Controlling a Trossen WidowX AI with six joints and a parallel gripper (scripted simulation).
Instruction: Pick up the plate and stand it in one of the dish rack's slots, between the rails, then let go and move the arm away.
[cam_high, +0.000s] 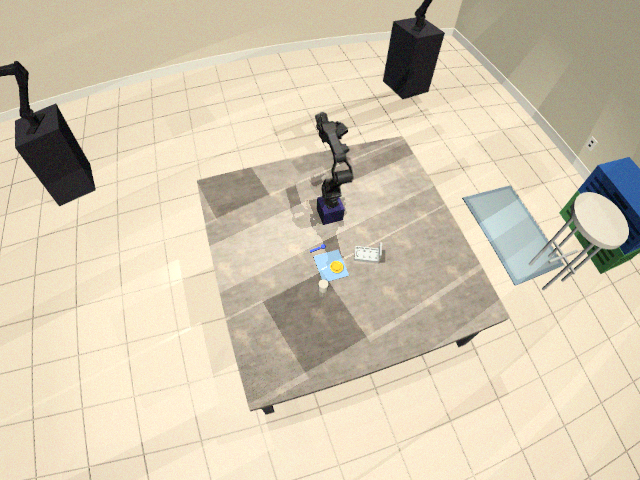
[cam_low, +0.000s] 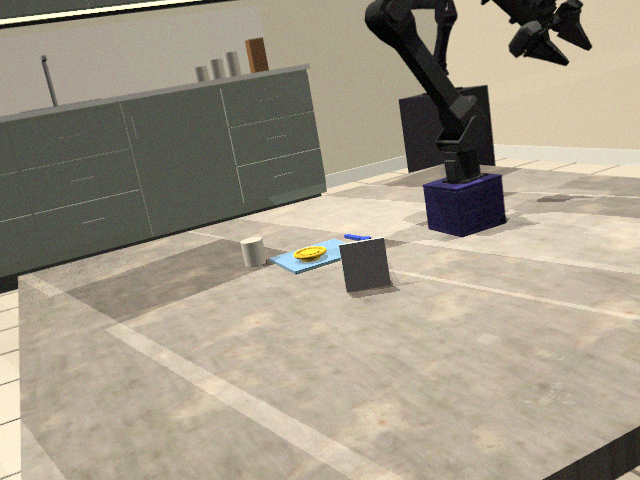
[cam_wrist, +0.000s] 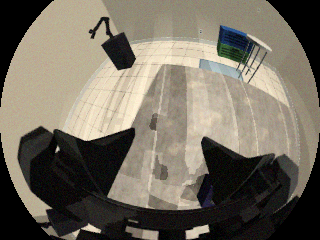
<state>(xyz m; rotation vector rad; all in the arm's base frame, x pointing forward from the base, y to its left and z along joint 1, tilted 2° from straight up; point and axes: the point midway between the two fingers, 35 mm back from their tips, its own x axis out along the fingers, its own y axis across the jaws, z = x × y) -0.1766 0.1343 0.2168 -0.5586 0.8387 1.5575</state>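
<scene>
Right now my gripper tip is 48 cm short of the yellow plate, 29 cm to the left of it and 28 cm above it. The rest, counted from my gripper tip: blue spoon 34 cm ahead, 31 cm to the right, 29 cm below; dish rack 49 cm ahead, 12 cm to the right, 27 cm below; white cup 54 cm ahead, 40 cm to the right, 27 cm below.
</scene>
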